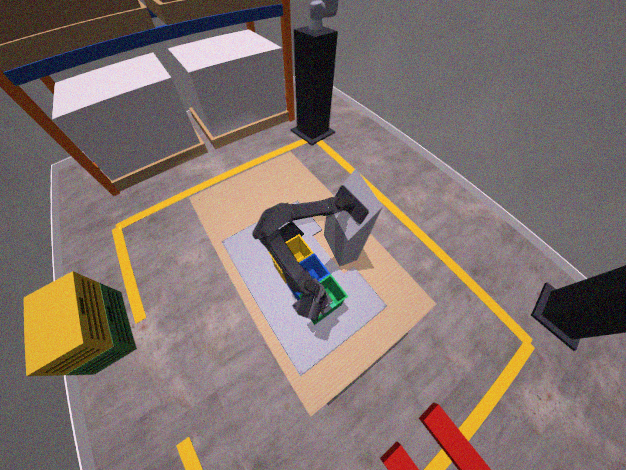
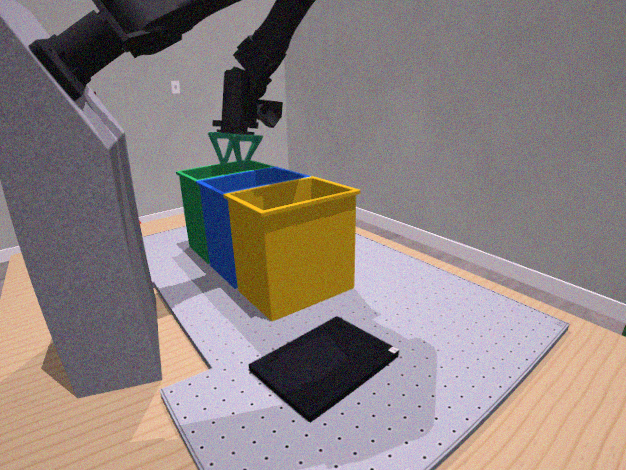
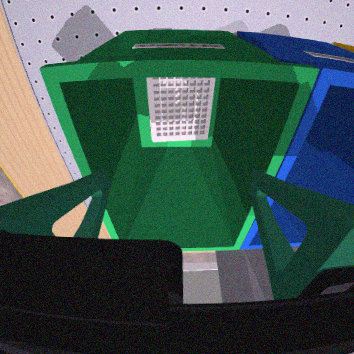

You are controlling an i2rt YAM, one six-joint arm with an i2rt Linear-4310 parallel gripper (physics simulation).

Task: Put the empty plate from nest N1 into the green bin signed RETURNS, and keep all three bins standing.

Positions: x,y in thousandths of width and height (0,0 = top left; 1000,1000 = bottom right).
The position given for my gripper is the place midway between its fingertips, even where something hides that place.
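There's a yellow bin (image 2: 470,516) and a white plate (image 3: 507,306). You also get a green bin (image 2: 306,418), and image 3 shows the green bin (image 3: 549,547) too. A blue bin (image 2: 344,441) is there as well, and again it's the blue bin (image 3: 880,453) in the other image. As for my gripper (image 2: 371,354), you can see it in image 3 too, my gripper (image 3: 504,501).
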